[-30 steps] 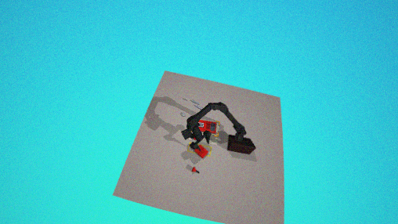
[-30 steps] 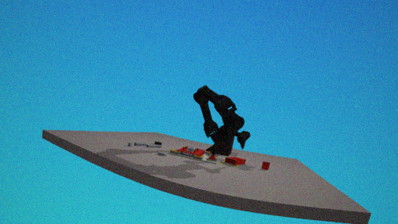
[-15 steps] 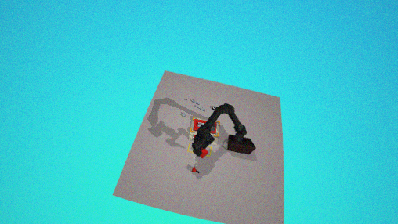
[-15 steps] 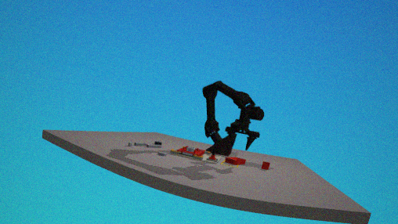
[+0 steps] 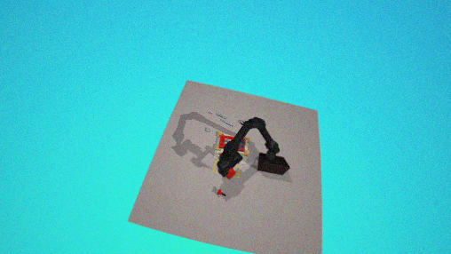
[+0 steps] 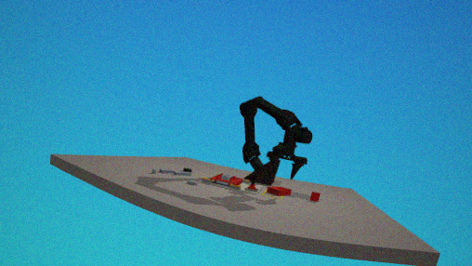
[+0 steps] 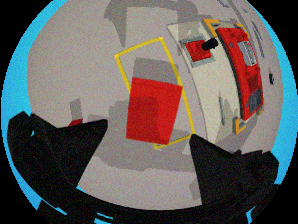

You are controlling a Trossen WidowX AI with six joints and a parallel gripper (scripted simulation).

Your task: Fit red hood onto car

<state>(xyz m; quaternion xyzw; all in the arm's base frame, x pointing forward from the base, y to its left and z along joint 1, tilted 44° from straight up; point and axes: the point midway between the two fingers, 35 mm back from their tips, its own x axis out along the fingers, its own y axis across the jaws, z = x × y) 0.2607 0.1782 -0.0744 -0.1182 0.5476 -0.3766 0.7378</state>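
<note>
Now: gripper tip 60 mm above the red hood. From my gripper tip the other things lie so: white jig (40 mm ahead, 210 mm to the right, 60 mm below).
</note>
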